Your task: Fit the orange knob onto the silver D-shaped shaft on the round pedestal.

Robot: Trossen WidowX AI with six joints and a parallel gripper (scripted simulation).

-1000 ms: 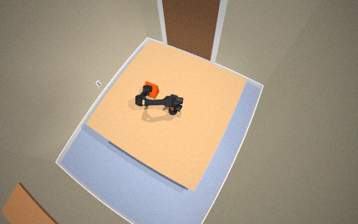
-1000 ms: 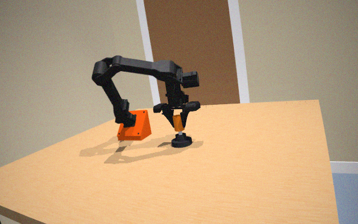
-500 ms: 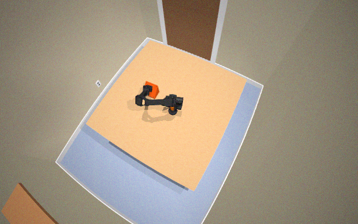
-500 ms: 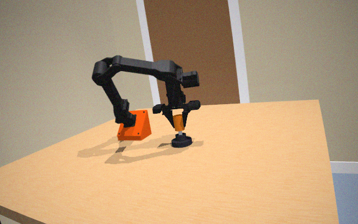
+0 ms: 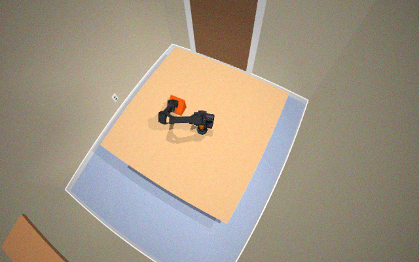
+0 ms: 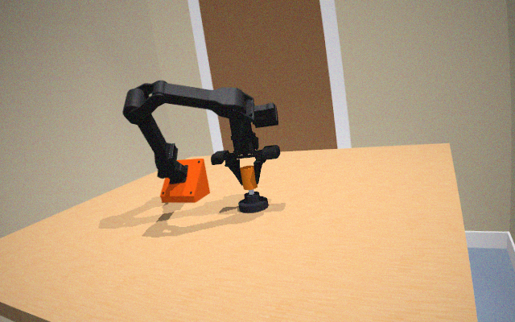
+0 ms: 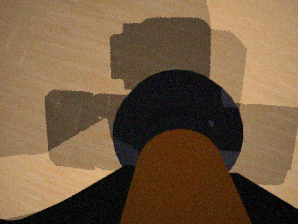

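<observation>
The orange knob is 3 cm above my gripper tip. The rest, counted from my gripper tip: round pedestal (4 cm below).
</observation>
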